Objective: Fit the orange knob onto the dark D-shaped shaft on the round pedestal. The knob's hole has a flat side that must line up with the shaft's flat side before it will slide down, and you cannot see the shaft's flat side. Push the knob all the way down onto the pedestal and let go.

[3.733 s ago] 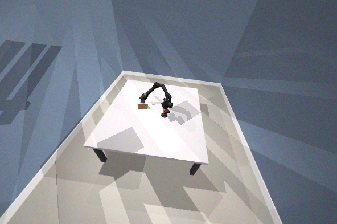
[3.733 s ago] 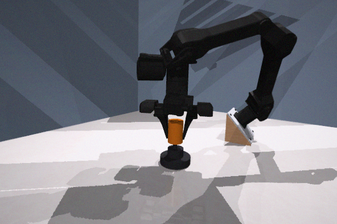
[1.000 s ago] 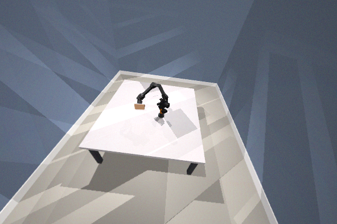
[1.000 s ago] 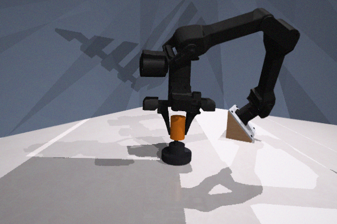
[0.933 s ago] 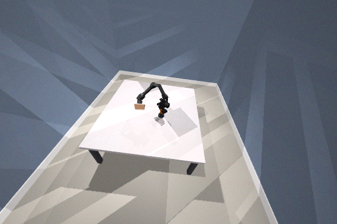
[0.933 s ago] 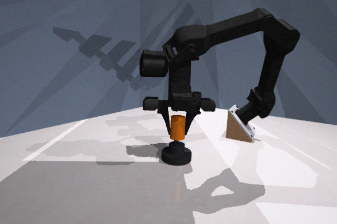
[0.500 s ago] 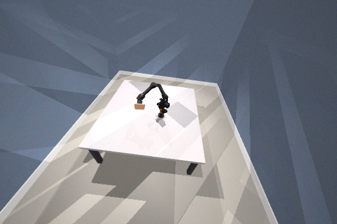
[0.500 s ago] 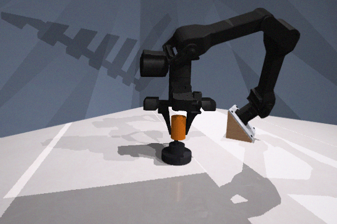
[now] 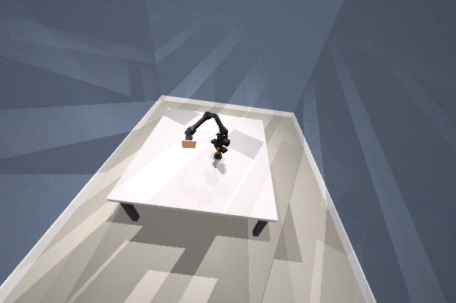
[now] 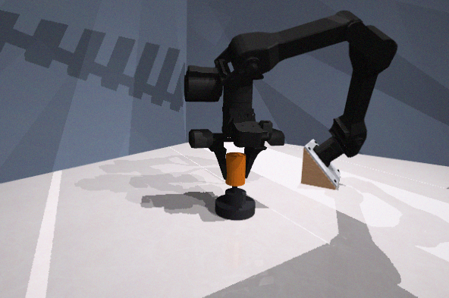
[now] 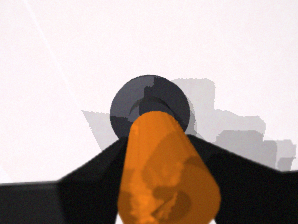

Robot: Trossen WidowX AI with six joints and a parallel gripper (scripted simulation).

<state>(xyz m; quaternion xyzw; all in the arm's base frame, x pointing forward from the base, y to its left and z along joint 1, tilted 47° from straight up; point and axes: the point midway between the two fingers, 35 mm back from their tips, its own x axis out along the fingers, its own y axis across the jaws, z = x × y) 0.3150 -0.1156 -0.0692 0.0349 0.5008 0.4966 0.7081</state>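
The orange knob is 2 cm above my gripper tip.
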